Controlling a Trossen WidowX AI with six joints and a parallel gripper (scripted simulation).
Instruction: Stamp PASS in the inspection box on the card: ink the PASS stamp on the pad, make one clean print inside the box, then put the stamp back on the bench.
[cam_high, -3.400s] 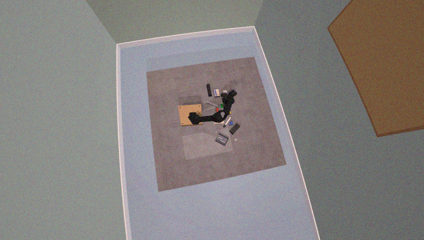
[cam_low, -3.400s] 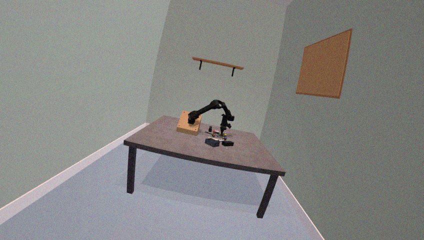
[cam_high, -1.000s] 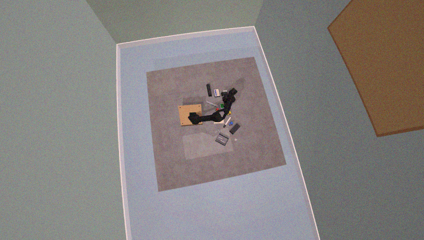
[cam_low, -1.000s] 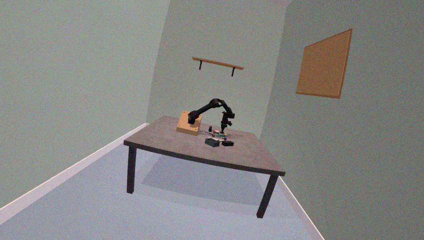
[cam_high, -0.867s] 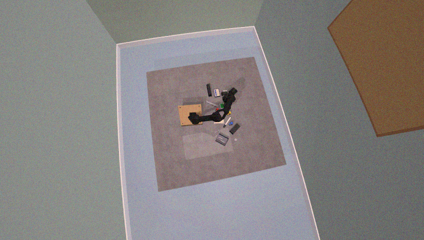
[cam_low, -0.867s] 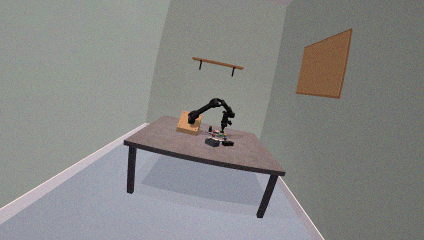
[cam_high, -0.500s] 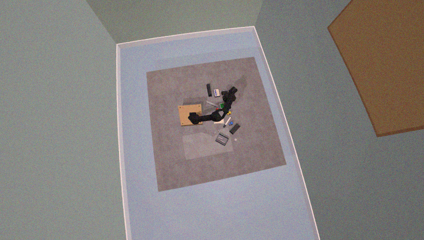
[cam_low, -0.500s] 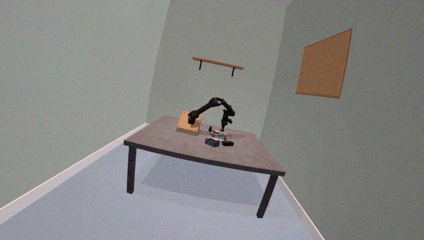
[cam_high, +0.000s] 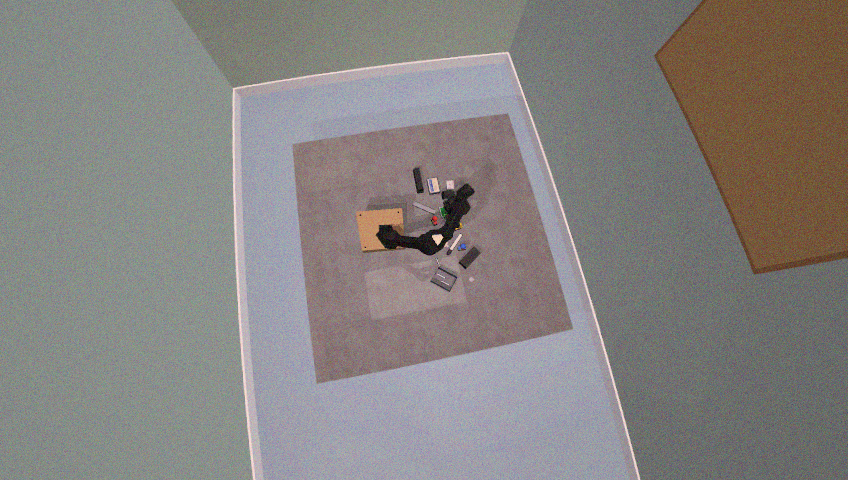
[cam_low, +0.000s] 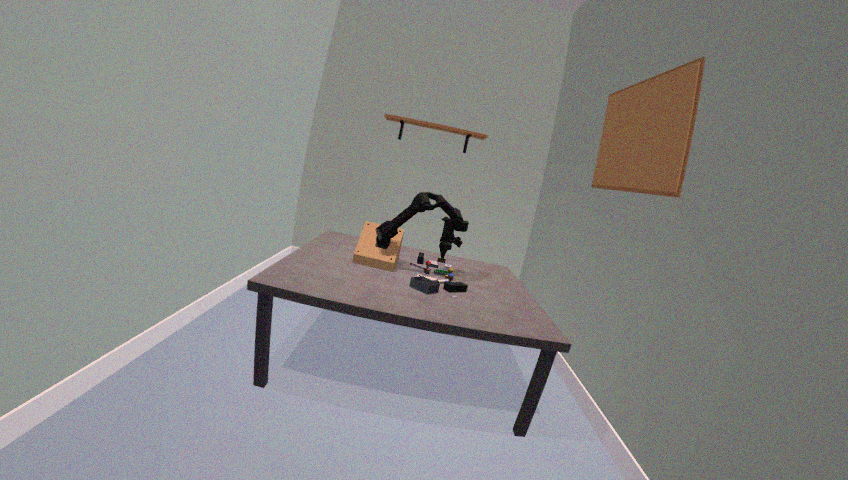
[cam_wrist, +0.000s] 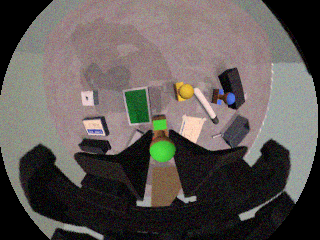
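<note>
The cream card is 50 mm behind my gripper tip, 100 mm to the right of it and 100 mm below it. The rest, counted from my gripper tip: red-knobbed stamp: 70 mm behind, 80 mm below; then green ink pad: 10 mm ahead, 50 mm to the left, 90 mm below; then grey block: 40 mm ahead, 200 mm to the left, 80 mm below.
</note>
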